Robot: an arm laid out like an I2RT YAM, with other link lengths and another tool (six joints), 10 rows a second.
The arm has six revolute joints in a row. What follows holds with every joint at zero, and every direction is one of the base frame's. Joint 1 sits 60.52 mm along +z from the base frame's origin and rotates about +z. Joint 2 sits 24.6 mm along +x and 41.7 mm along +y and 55.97 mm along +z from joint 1 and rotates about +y. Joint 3 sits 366.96 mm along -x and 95.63 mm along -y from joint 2 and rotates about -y. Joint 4 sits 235.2 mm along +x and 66.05 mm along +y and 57.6 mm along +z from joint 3 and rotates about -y. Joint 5 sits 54.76 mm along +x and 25.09 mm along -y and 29.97 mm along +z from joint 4 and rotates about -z. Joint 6 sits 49.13 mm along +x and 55.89 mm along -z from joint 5 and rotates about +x. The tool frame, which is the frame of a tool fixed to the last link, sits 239 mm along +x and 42 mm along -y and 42 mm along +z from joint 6; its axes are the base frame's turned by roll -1.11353, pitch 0.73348 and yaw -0.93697 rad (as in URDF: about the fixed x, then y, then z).
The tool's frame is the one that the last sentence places.
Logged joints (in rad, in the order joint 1, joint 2, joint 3, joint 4, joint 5, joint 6), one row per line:
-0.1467 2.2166 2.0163 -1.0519 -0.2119 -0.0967
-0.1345 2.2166 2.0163 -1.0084 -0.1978 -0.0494
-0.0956 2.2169 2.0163 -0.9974 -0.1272 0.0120
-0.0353 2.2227 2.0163 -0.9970 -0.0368 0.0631
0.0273 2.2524 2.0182 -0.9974 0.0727 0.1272
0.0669 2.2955 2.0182 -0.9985 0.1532 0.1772
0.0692 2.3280 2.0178 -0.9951 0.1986 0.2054
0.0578 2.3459 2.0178 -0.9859 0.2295 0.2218
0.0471 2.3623 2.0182 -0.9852 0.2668 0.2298
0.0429 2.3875 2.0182 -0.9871 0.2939 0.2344
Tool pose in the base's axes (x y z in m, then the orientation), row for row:
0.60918 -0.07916 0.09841 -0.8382 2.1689 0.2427
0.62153 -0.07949 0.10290 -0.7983 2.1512 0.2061
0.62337 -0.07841 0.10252 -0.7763 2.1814 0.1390
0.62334 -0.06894 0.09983 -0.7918 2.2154 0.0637
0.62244 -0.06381 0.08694 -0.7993 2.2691 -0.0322
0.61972 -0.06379 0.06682 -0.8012 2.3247 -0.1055
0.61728 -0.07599 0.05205 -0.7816 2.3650 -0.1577
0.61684 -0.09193 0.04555 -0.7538 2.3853 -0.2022
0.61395 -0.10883 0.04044 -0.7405 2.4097 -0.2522
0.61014 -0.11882 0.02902 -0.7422 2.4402 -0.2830
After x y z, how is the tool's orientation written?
As a rotation vector, in radians.
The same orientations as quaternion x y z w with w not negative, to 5 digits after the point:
-0.32997 0.85382 0.09554 0.39113
-0.31656 0.85303 0.08173 0.40676
-0.30680 0.86211 0.05493 0.39953
-0.31065 0.86918 0.02499 0.38392
-0.31000 0.88003 -0.01249 0.35957
-0.30688 0.89042 -0.04041 0.33369
-0.29698 0.89862 -0.05992 0.31732
-0.28549 0.90338 -0.07658 0.31070
-0.27888 0.90751 -0.09498 0.29939
-0.27733 0.91181 -0.10575 0.28373

